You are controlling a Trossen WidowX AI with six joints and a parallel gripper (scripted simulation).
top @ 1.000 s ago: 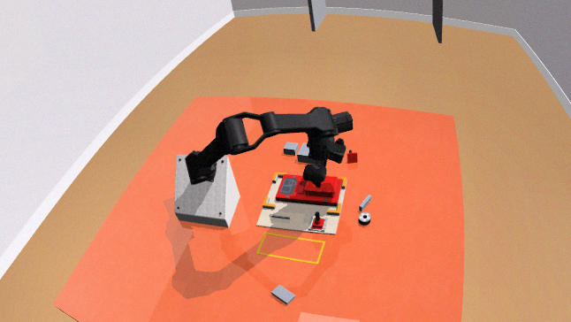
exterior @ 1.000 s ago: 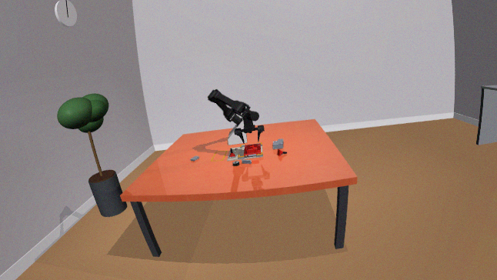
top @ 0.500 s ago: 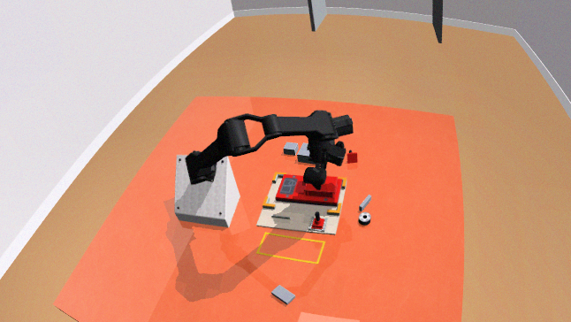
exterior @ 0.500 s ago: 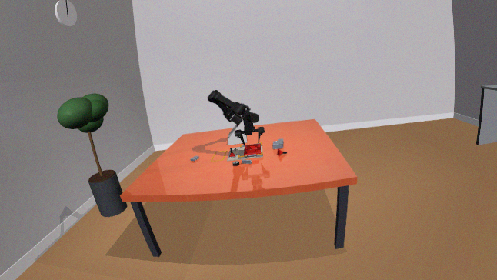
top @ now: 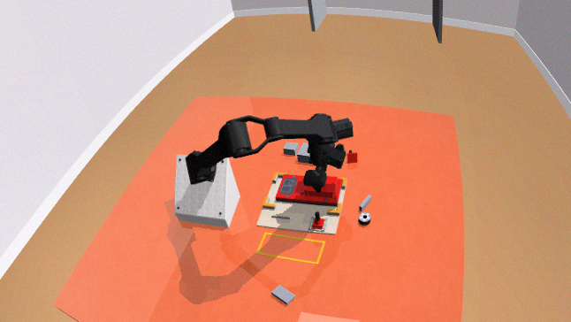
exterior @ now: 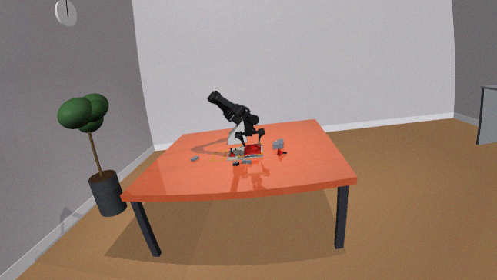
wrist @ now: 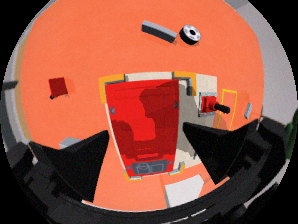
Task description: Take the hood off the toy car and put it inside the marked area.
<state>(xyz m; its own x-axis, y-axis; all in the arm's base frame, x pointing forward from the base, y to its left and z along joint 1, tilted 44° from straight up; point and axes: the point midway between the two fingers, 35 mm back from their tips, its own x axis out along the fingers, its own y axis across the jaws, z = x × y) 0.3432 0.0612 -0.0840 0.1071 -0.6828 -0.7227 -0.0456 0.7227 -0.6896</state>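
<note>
Now: gripper tip 20 mm above the red hood. Round my gripper tip: wheel 160 mm ahead, 90 mm to the right, 50 mm below; then pale fixture plate 40 mm behind, 40 mm to the right, 50 mm below.
</note>
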